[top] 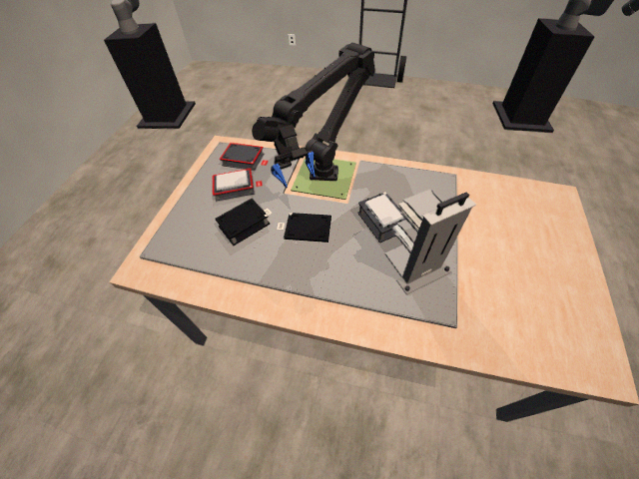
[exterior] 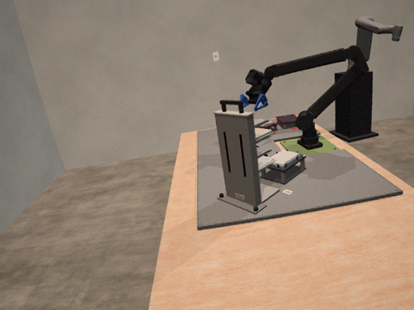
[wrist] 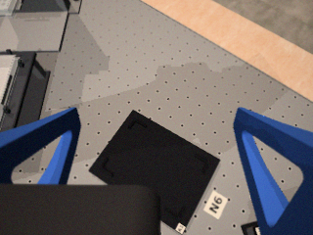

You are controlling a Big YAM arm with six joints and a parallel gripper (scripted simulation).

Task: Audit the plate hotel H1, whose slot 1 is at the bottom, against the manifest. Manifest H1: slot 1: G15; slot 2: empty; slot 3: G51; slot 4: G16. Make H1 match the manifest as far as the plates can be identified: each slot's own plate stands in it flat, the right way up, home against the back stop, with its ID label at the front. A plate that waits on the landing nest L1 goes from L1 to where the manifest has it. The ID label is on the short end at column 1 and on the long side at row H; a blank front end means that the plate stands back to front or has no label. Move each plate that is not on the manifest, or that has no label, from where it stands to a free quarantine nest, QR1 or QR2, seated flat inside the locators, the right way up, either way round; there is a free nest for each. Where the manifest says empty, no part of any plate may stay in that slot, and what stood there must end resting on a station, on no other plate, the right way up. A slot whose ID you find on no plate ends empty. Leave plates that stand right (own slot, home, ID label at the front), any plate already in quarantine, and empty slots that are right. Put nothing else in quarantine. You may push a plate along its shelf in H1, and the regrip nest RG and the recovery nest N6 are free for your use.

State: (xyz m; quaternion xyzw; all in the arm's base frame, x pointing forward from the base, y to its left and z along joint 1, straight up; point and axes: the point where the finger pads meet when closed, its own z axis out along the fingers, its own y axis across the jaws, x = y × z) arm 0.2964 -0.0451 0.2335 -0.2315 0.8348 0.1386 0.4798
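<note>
The dark raised RG nest is 4 cm behind my hand, 29 cm to the left of it and 17 cm below it. Also, from my hand: black N6 nest: 1 cm ahead, 1 cm to the left, 22 cm below; white plate labelled G51: 11 cm ahead, 38 cm to the left, 1 cm below; H1 tag: 1 cm ahead, 44 cm to the left, 23 cm below.
</note>
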